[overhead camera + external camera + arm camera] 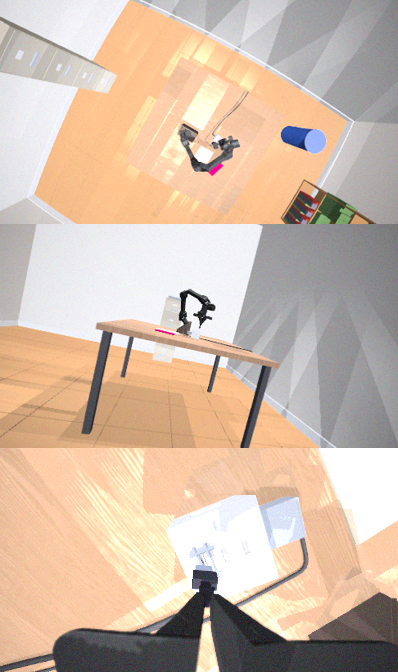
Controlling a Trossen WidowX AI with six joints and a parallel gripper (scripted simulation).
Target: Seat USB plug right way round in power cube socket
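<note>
My gripper tip is now 2 cm above the USB plug. Also, from my gripper tip: flat pink object (31 cm to the right, 14 cm ahead, 13 cm below).
</note>
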